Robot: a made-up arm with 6 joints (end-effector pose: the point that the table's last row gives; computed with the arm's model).
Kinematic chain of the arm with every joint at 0, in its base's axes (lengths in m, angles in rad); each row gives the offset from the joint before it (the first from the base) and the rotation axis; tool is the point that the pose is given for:
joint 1: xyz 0 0 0.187 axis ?
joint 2: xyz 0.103 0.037 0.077 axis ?
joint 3: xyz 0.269 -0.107 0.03 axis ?
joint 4: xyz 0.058 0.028 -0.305 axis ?
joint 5: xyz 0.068 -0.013 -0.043 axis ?
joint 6: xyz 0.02 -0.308 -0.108 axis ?
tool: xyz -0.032 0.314 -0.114
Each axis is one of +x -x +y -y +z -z.
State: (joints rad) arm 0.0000 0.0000 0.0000 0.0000 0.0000 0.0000
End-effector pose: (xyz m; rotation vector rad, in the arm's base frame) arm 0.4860 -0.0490 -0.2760 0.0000 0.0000 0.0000
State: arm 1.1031 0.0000 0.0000 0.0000 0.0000 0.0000
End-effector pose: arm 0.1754 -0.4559 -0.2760 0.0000 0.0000 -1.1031
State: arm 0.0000 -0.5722 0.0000 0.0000 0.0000 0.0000
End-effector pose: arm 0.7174 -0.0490 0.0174 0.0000 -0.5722 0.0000
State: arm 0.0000 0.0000 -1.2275 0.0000 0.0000 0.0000
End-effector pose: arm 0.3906 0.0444 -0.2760 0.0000 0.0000 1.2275
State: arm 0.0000 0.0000 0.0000 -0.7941 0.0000 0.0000
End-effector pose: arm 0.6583 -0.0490 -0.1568 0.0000 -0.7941 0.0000
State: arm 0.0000 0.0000 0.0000 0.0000 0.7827 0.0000
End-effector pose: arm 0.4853 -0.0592 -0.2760 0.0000 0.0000 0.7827
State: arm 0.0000 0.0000 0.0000 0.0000 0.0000 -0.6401
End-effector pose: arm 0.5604 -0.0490 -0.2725 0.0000 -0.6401 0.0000
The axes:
joint 1: -z
joint 2: +y
joint 3: -z
joint 4: +y
joint 5: +z
joint 6: +y

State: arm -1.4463 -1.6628 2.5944 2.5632 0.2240 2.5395
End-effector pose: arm 0.1244 0.3323 0.5689 0.7182 0.0625 -1.6959
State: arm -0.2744 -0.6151 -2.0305 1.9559 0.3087 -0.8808
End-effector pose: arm 0.6149 -0.1339 0.1915 -1.4495 0.4209 1.6375
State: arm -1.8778 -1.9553 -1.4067 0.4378 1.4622 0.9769
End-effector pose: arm -0.0678 0.4042 0.7623 -2.0553 -2.1384 0.7341
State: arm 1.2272 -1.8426 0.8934 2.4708 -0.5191 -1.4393
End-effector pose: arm 0.1621 -0.2608 0.4275 -0.0127 -0.8686 -1.5159
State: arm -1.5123 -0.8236 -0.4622 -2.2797 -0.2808 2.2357
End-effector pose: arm 0.0294 0.4900 0.3553 0.6043 -0.7299 2.1096
